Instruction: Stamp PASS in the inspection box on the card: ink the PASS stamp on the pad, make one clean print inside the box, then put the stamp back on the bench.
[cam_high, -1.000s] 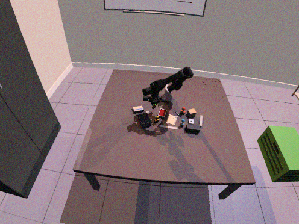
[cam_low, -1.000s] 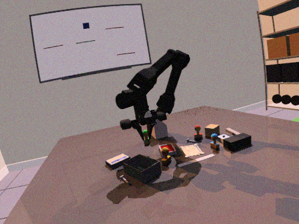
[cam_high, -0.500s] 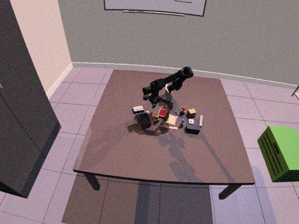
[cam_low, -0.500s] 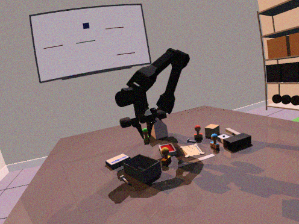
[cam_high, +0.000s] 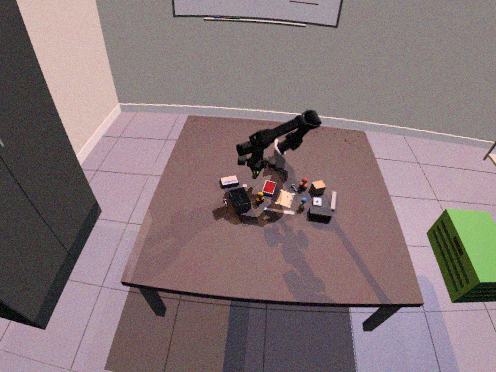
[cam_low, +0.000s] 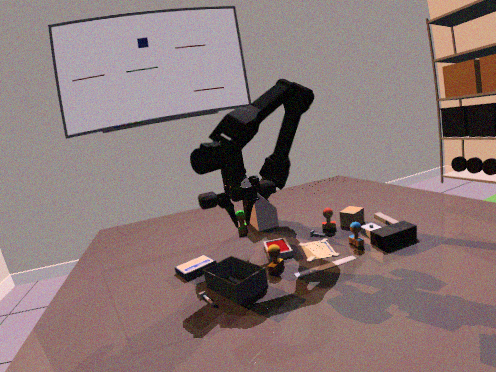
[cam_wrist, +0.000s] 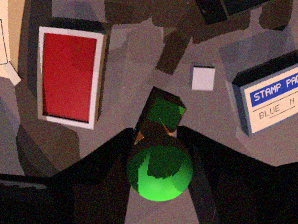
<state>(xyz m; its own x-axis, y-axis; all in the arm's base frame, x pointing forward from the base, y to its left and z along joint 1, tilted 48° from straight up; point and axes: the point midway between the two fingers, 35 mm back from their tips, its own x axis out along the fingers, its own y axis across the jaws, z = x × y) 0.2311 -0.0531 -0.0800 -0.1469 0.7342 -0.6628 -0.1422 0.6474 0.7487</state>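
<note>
The red ink pad is 80 mm to the left of my gripper tip, 80 mm below it and 10 mm ahead of it. Round my gripper tip: yellow-knobbed stamp 110 mm ahead, 70 mm below, 50 mm to the left; dark bin 140 mm ahead, 70 mm below, 50 mm to the right; green-knobbed stamp right at my gripper tip.
</note>
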